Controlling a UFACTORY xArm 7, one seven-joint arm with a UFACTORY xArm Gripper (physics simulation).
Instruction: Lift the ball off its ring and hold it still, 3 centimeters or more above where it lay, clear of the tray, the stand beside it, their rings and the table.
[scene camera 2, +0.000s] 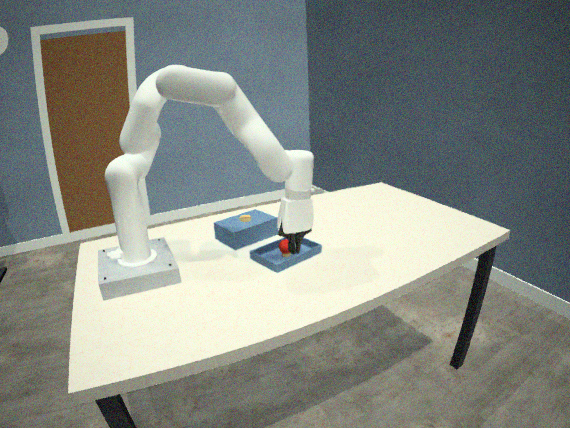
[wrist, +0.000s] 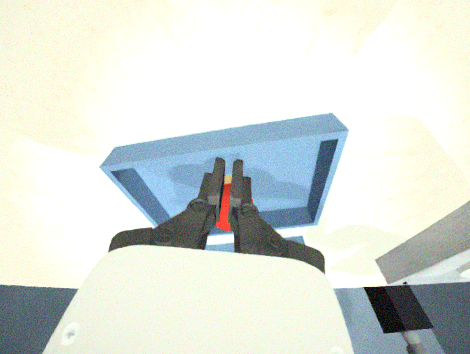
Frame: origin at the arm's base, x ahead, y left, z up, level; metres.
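Where they show: gripper, fingertip midpoint: (scene camera 2: 293, 252) (wrist: 228, 172); arm's base, link origin: (scene camera 2: 137, 259).
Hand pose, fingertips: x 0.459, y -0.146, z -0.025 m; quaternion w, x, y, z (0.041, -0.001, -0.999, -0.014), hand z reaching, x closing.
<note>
Each offset is from my fingertips to the centre of the thing. "*": to the spot under its first point. Level surfaces: height alone.
The red ball @[0.004 m back, 0.042 m left, 0.003 m up] (scene camera 2: 284, 246) (wrist: 226, 212) sits on its tan ring (scene camera 2: 286, 255) (wrist: 228, 179) inside the shallow blue tray @[0.004 m back, 0.042 m left, 0.015 m down] (scene camera 2: 278, 266) (wrist: 225, 139). My gripper (scene camera 2: 295, 251) (wrist: 228, 172) is shut, with a narrow gap between its dark fingers and nothing held. It points down into the tray, close beside the ball, on the ball's right in the scene view. In the wrist view the ball shows behind the fingers, which cover parts of it and its ring. Whether the fingers touch the ball cannot be told.
The taller blue stand (scene camera 2: 235, 236) (wrist: 220, 248), with its own tan ring @[* 0.048 m back, 0.260 m left, 0.036 m up] (scene camera 2: 245, 218) on top, is beside the tray toward the back left in the scene view. The arm's grey base block (scene camera 2: 140, 285) (wrist: 425, 247) is at the left end of the pale table @[0.030 m down] (scene camera 2: 200, 320).
</note>
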